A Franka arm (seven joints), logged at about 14 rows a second.
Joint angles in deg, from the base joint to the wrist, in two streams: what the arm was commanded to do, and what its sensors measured. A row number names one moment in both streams.
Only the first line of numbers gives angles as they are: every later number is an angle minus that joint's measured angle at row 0.
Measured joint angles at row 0:
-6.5 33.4 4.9 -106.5 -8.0 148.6 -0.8
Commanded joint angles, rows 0 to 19:
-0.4 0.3 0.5 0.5 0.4 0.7 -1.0
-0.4 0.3 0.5 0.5 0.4 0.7 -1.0
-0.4 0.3 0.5 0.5 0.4 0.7 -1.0
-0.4 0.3 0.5 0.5 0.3 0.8 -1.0
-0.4 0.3 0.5 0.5 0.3 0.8 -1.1
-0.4 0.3 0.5 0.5 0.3 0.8 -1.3
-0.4 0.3 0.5 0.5 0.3 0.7 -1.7
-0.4 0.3 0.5 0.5 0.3 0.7 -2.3
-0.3 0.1 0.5 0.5 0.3 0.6 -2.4
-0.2 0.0 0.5 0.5 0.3 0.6 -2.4
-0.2 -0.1 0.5 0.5 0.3 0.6 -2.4
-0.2 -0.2 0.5 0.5 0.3 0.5 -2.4
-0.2 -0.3 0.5 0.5 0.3 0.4 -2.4
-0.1 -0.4 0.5 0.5 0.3 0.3 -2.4
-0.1 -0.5 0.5 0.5 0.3 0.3 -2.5
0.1 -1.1 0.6 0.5 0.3 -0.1 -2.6
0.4 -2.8 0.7 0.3 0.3 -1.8 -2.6
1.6 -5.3 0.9 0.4 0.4 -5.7 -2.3
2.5 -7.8 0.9 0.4 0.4 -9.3 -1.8
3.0 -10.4 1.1 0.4 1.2 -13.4 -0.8
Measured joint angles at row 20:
1.5 -3.6 0.8 1.6 0.1 -6.2 -1.5
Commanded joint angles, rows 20 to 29:
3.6 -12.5 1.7 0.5 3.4 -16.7 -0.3
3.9 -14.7 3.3 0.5 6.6 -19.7 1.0
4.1 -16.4 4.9 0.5 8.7 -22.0 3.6
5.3 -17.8 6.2 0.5 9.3 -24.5 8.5
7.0 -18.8 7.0 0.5 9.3 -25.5 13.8
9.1 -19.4 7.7 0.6 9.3 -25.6 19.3
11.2 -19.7 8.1 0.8 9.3 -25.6 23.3
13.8 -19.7 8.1 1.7 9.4 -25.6 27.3
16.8 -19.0 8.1 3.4 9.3 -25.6 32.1
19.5 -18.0 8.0 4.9 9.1 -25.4 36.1
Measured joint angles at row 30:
15.1 -19.1 8.6 2.4 8.7 -25.4 29.0
